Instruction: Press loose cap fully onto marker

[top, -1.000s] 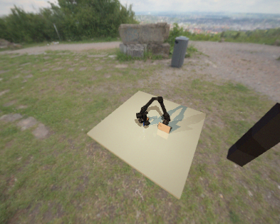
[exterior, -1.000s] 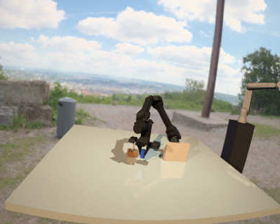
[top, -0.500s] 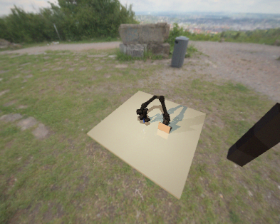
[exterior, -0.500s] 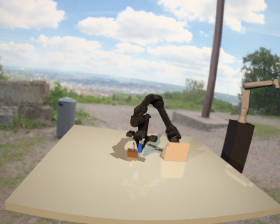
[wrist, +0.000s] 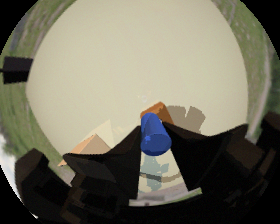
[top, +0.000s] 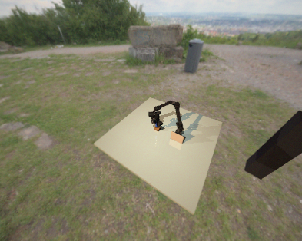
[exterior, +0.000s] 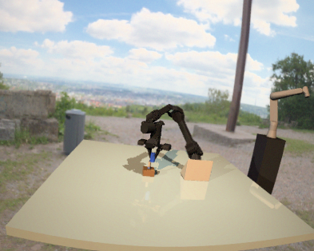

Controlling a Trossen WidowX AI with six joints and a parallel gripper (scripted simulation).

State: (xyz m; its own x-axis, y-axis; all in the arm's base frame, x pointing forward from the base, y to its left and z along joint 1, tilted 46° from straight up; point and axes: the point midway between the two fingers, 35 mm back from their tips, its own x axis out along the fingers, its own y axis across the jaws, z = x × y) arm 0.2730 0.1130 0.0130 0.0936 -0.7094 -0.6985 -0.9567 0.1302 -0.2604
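The orange holder block is 10 cm below my gripper tip, 4 cm to the right of it and 1 cm ahead of it. From my gripper tip the other things lie so: blue cap: 1 cm above.
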